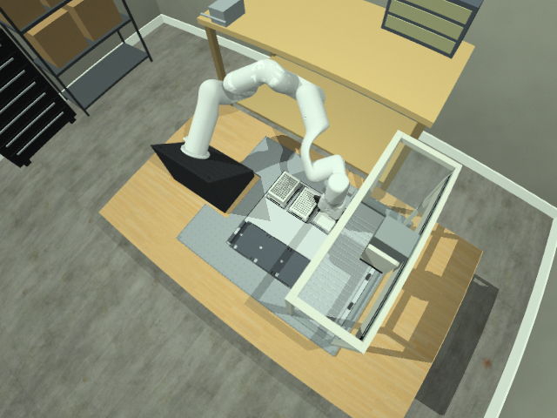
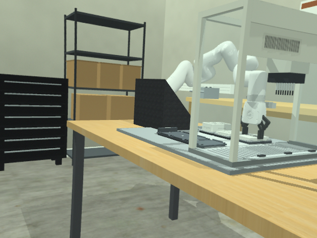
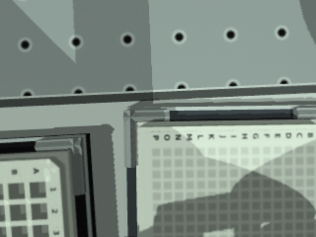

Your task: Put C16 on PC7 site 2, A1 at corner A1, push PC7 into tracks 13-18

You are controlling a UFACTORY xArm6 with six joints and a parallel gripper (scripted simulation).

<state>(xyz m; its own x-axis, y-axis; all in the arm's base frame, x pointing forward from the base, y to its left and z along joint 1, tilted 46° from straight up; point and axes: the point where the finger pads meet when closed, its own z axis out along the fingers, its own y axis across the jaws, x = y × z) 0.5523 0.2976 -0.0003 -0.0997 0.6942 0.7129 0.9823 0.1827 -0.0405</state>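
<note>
The nest S3 lies 2 cm below my hand. The rest, counted from my hand: post: 40 cm to the right, 22 cm above, 15 cm ahead; carrier PC7: 29 cm to the right, 7 cm behind, 1 cm below.
</note>
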